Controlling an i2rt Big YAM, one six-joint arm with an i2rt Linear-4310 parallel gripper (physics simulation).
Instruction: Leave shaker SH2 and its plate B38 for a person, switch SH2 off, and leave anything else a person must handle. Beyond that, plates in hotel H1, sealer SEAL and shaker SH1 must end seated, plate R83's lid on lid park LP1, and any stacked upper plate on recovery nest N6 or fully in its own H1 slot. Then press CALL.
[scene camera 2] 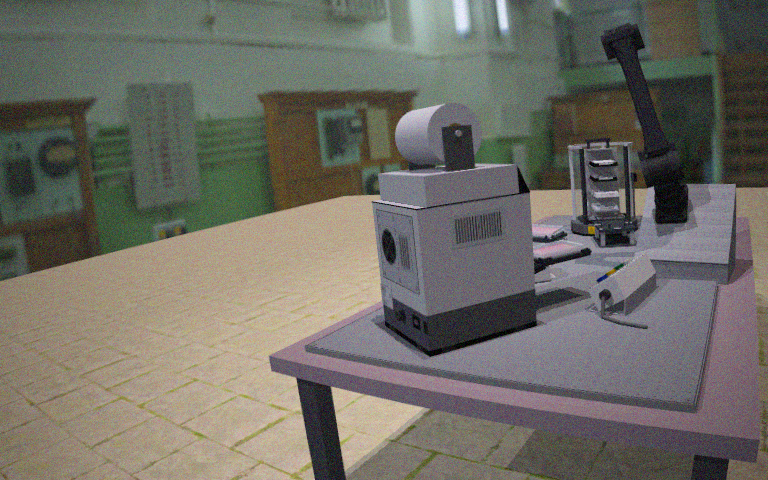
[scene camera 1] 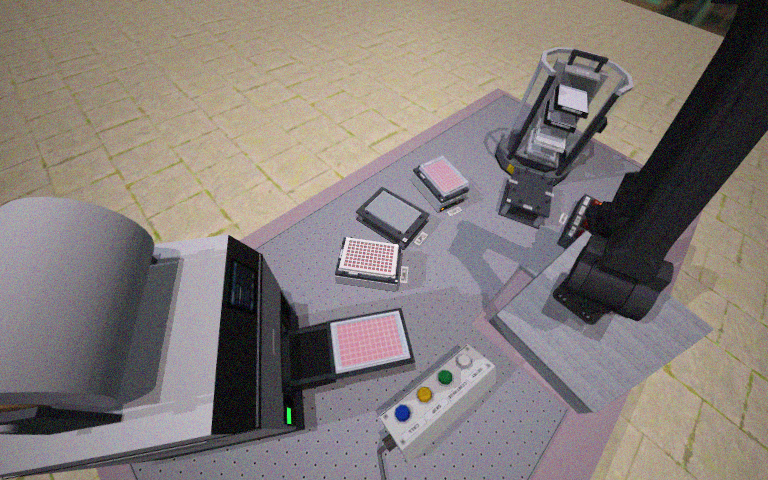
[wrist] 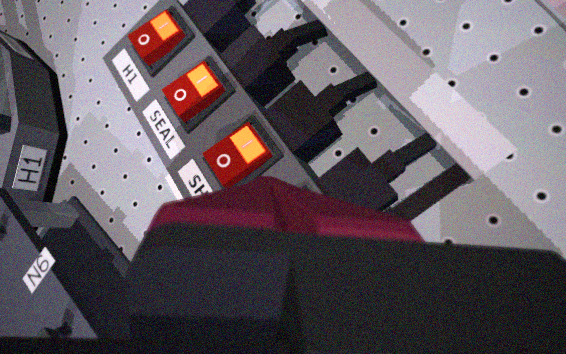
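Note:
My gripper is shut with nothing in it, its maroon fingertips pressed low over the grey power strip. Three red rocker switches show above the fingertips: H1, SEAL and one whose label starts with SH. All three have the orange "I" half lit. Whatever lies further down the strip is hidden under my fingers. In scene camera 1, a pink lidded plate sits on a shaker, a grey-topped nest lies beside it, and a white plate with pink wells lies further left.
The plate hotel stands at the back right with several plates in its slots. The sealer has a pink plate on its open tray. A button box lies at the front. Black plugs line the strip.

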